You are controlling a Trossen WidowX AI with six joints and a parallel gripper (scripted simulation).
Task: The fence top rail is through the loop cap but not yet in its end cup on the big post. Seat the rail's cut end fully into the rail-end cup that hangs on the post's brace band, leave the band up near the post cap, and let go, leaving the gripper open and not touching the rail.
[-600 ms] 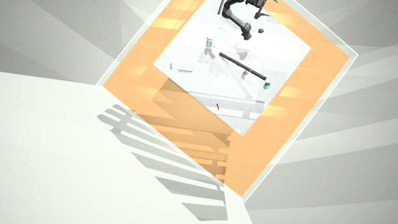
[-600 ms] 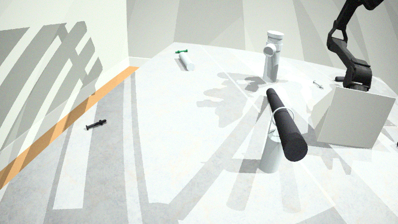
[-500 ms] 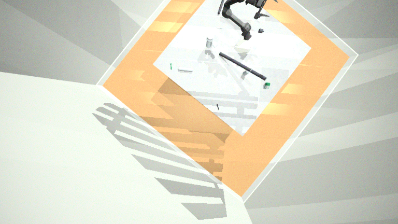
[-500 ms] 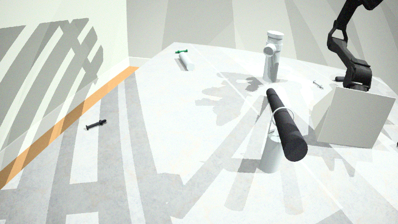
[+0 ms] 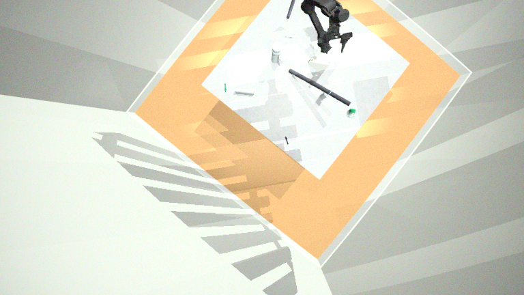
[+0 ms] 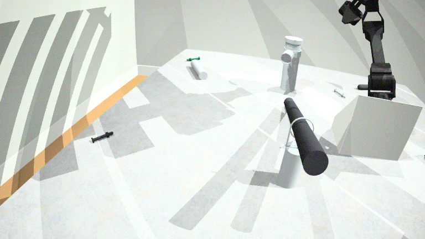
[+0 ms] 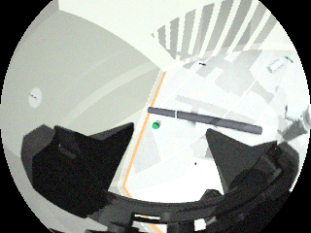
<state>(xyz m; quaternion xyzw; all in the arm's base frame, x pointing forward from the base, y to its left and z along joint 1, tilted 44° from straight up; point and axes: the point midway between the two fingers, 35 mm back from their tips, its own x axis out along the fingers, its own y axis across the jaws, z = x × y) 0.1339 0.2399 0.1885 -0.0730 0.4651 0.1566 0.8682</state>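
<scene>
The white rail-end cup lies 270 mm to the right of my gripper tip, 210 mm below it and 150 mm ahead of it. The rest, counted from my gripper tip: white bolt 390 mm to the right, 360 mm below, 90 mm behind; then white cylinder 510 mm ahead, 350 mm below, 340 mm to the right; then small white post 260 mm below, 180 mm to the left, 90 mm ahead.
</scene>
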